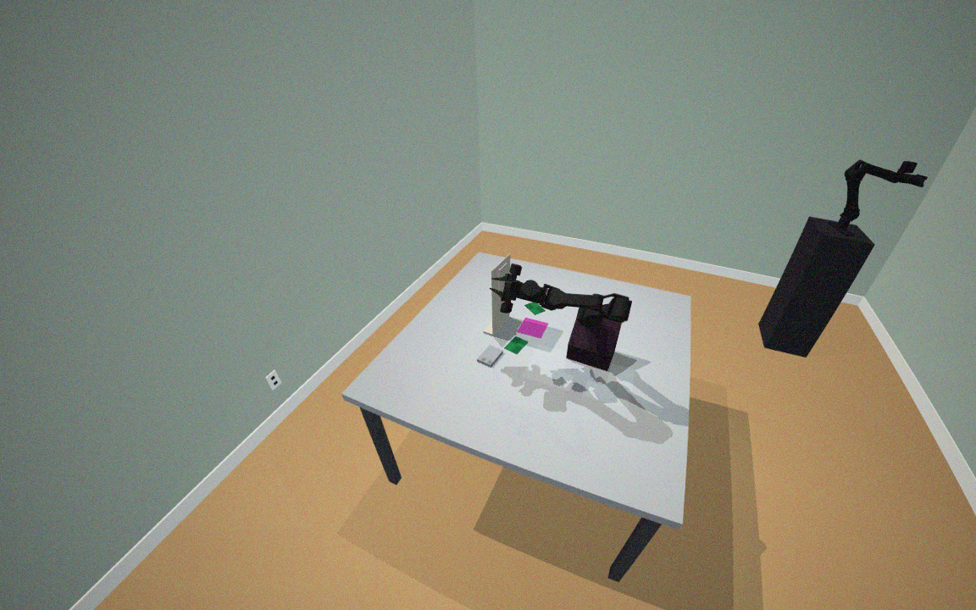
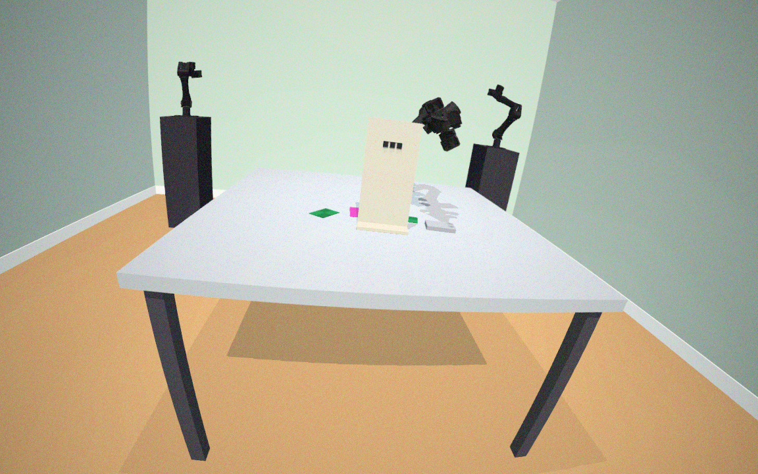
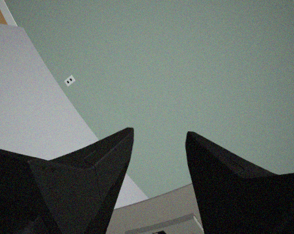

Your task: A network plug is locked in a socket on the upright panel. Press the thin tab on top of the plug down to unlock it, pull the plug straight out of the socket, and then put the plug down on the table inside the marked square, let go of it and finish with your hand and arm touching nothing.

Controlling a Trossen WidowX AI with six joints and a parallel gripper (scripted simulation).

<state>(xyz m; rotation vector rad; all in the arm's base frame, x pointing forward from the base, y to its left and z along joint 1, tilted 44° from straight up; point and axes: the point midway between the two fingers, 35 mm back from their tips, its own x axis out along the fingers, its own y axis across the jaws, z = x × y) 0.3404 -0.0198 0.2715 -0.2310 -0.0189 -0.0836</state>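
Now: gripper tip 2 cm short of the network plug, 18 cm to the left of it and 8 cm above it. Also, from my gripper tip: magenta marked square 11 cm behind, 23 cm to the right, 36 cm below; then beige upright panel 4 cm ahead, 18 cm to the right, 20 cm below.
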